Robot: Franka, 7 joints.
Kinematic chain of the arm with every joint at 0, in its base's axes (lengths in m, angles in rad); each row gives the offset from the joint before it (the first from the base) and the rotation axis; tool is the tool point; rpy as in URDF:
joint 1: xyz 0 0 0.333 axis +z
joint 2: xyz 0 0 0 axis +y
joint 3: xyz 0 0 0.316 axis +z
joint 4: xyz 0.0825 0 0 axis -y
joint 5: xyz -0.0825 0 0.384 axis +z
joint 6: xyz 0 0 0 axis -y
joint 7: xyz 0.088 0 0 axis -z
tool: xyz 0 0 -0.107 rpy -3.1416 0 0
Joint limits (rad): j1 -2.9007..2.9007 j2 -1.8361..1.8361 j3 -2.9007..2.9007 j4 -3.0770..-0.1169 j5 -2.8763..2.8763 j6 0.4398..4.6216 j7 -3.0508..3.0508
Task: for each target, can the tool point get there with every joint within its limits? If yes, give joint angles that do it. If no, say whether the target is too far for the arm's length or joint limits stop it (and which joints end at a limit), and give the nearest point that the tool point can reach.
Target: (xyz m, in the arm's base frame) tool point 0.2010 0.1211 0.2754
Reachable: yes | joints -1.1367 -0.2621 2.2188 -2.7998 -0.9105 0.9012 -0.7749
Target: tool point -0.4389 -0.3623 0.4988
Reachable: yes | joints 2.0736 -1.3164 1.4015 -2.0334 -1.1478 2.1509 2.3513
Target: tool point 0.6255 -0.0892 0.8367
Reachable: yes | joints -2.3416 -0.7750 1.3997 -1.1641 -0.0585 2.6307 0.8495
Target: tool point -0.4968 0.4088 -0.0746
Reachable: yes | joints 1.7713 1.5479 0.7335 -1.4620 -0.5200 2.7594 -2.4034
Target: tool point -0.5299 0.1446 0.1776
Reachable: yes | joints 1.7769 1.2134 1.3014 -2.2253 0.8440 3.6026 -2.4934
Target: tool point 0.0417 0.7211 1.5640
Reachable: no: too far | nearest point 0.0251 0.4334 1.0729 | short by 0.569 m
